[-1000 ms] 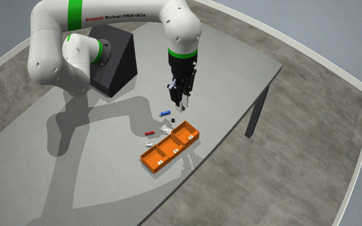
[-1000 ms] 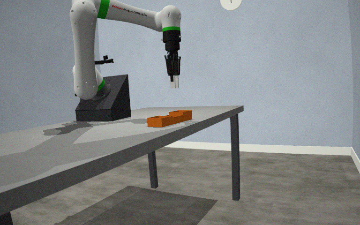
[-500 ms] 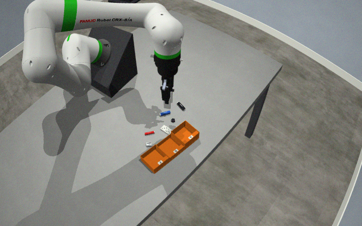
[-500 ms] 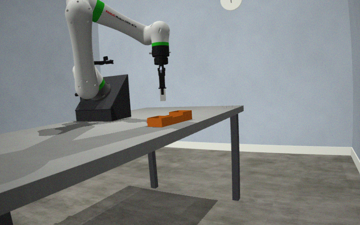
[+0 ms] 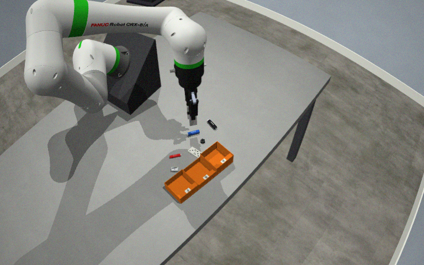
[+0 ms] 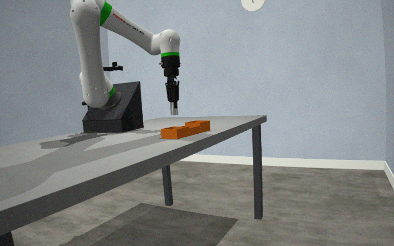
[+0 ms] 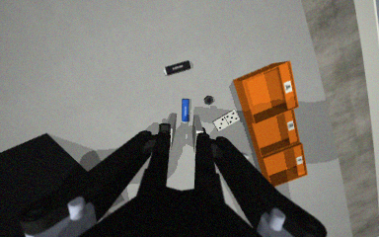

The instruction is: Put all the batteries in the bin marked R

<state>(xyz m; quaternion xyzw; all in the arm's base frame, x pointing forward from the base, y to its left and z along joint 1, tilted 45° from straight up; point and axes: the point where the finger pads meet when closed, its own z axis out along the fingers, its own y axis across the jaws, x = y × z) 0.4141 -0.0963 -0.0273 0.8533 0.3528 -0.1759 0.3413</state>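
Now: hand 10 cm above the blue battery. The rest, counted from my hand: black nut: 5 cm ahead, 1 cm to the right, 10 cm below; black battery: 4 cm ahead, 7 cm to the left, 10 cm below; white domino: 6 cm ahead, 7 cm to the right, 10 cm below.
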